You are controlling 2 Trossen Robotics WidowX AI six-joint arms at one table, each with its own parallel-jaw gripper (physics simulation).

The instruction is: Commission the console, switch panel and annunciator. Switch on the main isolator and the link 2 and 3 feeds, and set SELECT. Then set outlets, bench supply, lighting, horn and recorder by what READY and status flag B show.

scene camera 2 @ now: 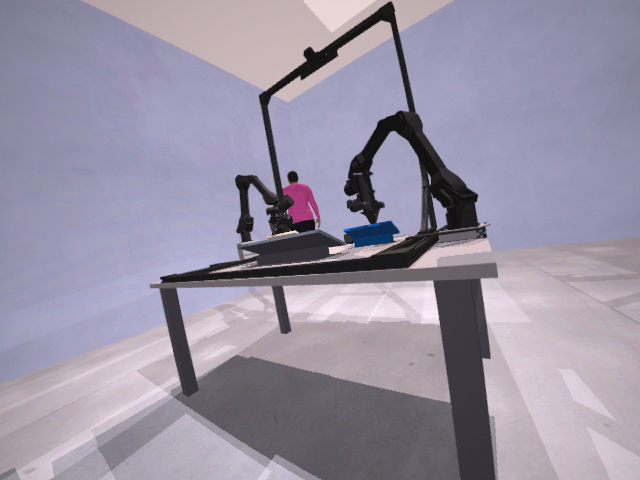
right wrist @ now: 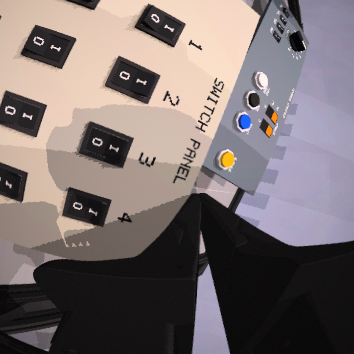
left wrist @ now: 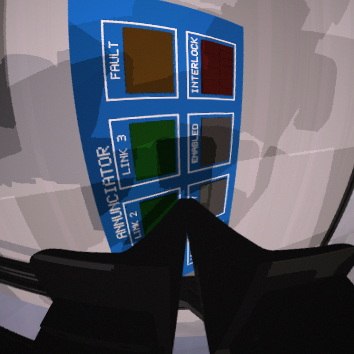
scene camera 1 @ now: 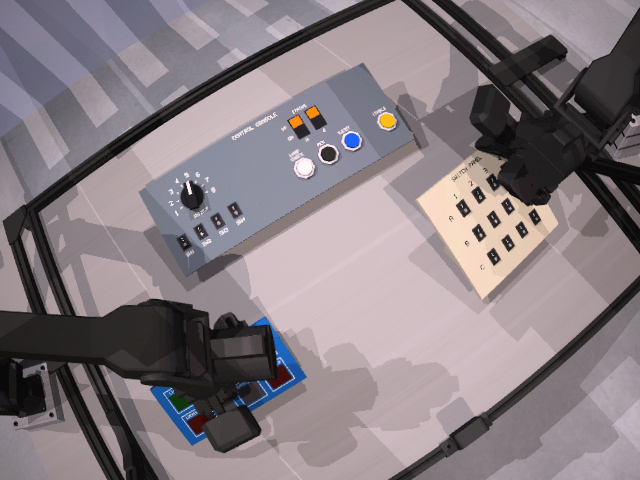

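Pixels of known places: left gripper, between the fingertips: (left wrist: pixel 185 204) (scene camera 1: pixel 219 390); right gripper, between the fingertips: (scene camera 2: pixel 274 234) (right wrist: pixel 197 199) (scene camera 1: pixel 476 145); left arm's base, origin of its link: (scene camera 2: pixel 464 227) (scene camera 1: pixel 29 396); right arm's base, origin of its link: (scene camera 2: pixel 246 242) (scene camera 1: pixel 638 98).
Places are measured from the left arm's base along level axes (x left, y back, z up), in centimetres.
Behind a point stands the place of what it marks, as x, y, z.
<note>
The grey control console (scene camera 1: pixel 258 180) {20.7, -48.7, 3.4} (scene camera 2: pixel 294 245) {22.0, -48.2, 2.9} (right wrist: pixel 246 181) {30.7, -69.6, 5.3} has its SELECT knob (scene camera 1: pixel 191 195) {20.4, -38.7, 6.4} (right wrist: pixel 297 41) {20.6, -39.3, 5.7} near 5. Both status flags (scene camera 1: pixel 298 126) {26.6, -56.9, 5.0} (scene camera 1: pixel 315 117) {27.3, -59.8, 5.0} show orange above black. The cream switch panel (scene camera 1: pixel 467 258) {-1.5, -72.5, 3.9} (right wrist: pixel 220 30) {6.4, -71.5, 8.1} has rows of black rockers; their positions are hard to tell. My right gripper (right wrist: pixel 197 199) {11.9, -79.4, 9.4} is shut and empty above its row 4 edge. My left gripper (left wrist: pixel 185 204) {-7.8, -34.8, 4.0} (scene camera 2: pixel 374 220) {-7.8, -34.8, 4.0} is shut and empty above the blue annunciator (scene camera 1: pixel 297 375) {-8.3, -45.4, 1.3} (scene camera 2: pixel 372 237) {-5.9, -35.0, 0.2} (left wrist: pixel 90 60) {-1.9, -41.3, 5.1}. Its FAULT, INTERLOCK, LINK 3 and ENABLED windows look dim; the fingers hide part of the lower ones.
Along the console are white (scene camera 1: pixel 304 167) {20.2, -55.7, 3.5}, black (scene camera 1: pixel 327 153) {21.2, -59.6, 3.5}, blue (scene camera 1: pixel 352 140) {22.1, -63.9, 3.5} and yellow (scene camera 1: pixel 387 121) {23.6, -70.2, 3.4} buttons, plus rockers SW1 to SW4. A black frame (scene camera 1: pixel 155 127) {42.6, -32.9, -2.1} borders the table. A person in pink (scene camera 2: pixel 300 204) stands behind the table in scene camera 2.
</note>
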